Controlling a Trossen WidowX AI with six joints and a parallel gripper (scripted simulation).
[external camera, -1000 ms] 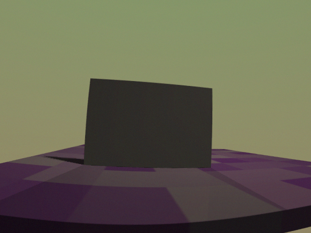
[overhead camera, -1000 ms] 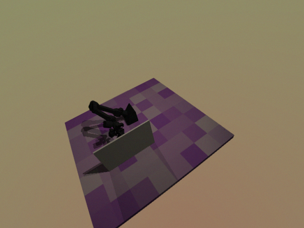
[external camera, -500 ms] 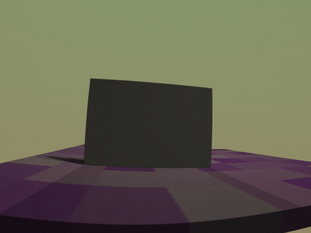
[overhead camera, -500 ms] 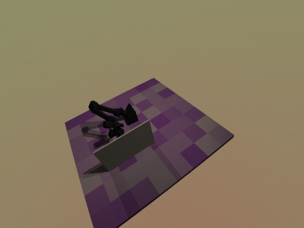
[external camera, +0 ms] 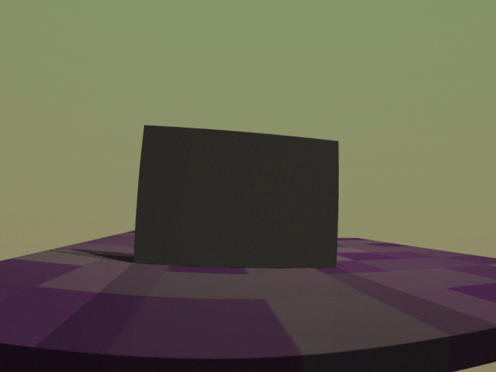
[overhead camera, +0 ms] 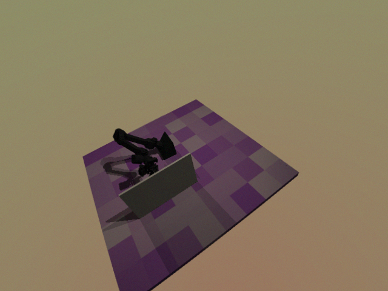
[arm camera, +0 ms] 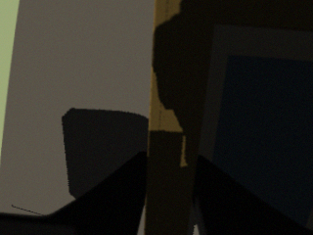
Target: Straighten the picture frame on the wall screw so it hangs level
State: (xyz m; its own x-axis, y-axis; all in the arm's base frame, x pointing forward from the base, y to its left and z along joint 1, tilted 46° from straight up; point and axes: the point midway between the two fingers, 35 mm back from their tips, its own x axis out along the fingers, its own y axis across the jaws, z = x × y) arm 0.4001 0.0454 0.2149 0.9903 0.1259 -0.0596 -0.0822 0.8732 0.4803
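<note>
Right now my gripper tip is 5 cm above the picture frame, 1 cm to the left of it and 1 cm short of it. Also, from my gripper tip: wall panel: 6 cm below, 2 cm ahead.
</note>
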